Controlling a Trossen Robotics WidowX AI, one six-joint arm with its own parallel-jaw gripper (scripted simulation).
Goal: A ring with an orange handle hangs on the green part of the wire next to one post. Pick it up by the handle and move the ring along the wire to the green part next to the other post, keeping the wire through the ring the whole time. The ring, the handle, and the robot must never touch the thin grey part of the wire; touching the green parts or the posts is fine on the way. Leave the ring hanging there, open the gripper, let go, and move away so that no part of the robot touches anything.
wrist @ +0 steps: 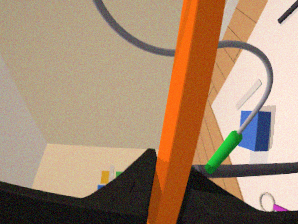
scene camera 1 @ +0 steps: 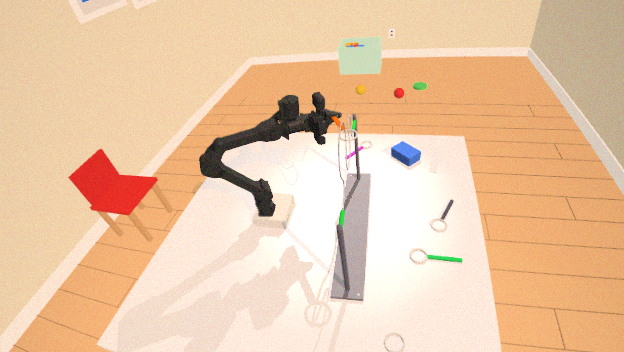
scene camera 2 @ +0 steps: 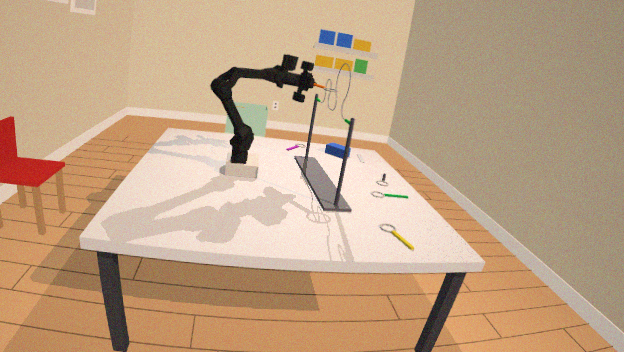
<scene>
The pictures show: the gripper and a blue block.
The gripper also shows in the wrist view.
</scene>
